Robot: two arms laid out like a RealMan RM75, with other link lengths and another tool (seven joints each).
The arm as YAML. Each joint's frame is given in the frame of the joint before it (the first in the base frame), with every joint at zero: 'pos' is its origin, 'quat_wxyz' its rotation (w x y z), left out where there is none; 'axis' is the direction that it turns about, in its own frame. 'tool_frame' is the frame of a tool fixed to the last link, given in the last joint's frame.
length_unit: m
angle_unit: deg
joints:
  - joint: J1
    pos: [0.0, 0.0, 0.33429]
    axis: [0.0, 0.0, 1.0]
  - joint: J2
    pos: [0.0, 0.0, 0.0]
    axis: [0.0, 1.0, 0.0]
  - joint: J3
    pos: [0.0, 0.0, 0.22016]
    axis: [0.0, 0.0, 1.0]
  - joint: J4
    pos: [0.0, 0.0, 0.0]
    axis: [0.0, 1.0, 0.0]
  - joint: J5
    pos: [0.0, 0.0, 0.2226]
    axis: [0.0, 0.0, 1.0]
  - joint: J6
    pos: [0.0, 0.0, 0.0]
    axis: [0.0, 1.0, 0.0]
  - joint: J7
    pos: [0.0, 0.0, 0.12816]
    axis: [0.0, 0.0, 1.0]
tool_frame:
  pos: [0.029, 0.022, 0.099]
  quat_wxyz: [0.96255, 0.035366, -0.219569, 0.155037]
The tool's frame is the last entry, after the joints.
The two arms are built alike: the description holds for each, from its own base.
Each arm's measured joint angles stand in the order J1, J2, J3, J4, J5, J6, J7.
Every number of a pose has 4 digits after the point.
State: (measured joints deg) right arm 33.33 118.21 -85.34 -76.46 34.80 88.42 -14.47; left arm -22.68 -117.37 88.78 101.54 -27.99 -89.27 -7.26
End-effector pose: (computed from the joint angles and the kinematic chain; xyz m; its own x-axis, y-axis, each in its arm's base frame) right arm 0.1857 0.3123 0.0124 0.4414 -0.8034 -0.3996 -0.8582 -0.2479 -0.4495; left arm -0.1300 0.3716 0.0671 0.4132 0.8434 -0.3434 0.6067 -0.5362 -0.5869
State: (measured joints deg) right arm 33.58 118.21 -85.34 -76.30 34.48 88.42 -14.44; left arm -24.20 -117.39 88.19 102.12 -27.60 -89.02 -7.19
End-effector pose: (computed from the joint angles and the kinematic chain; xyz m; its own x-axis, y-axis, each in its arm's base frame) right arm 0.1860 0.3132 0.0127 0.4450 -0.8024 -0.3977 -0.8552 -0.2490 -0.4546; left arm -0.1184 0.3781 0.0721 0.4417 0.8354 -0.3270 0.5892 -0.5450 -0.5965
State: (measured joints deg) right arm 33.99 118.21 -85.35 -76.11 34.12 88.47 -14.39; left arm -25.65 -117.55 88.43 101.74 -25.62 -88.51 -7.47
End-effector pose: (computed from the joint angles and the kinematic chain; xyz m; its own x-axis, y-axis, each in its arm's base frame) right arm 0.1858 0.3144 0.0130 0.4504 -0.8008 -0.3948 -0.8512 -0.2518 -0.4604; left arm -0.1142 0.3850 0.0741 0.4499 0.8338 -0.3200 0.5654 -0.5433 -0.6207
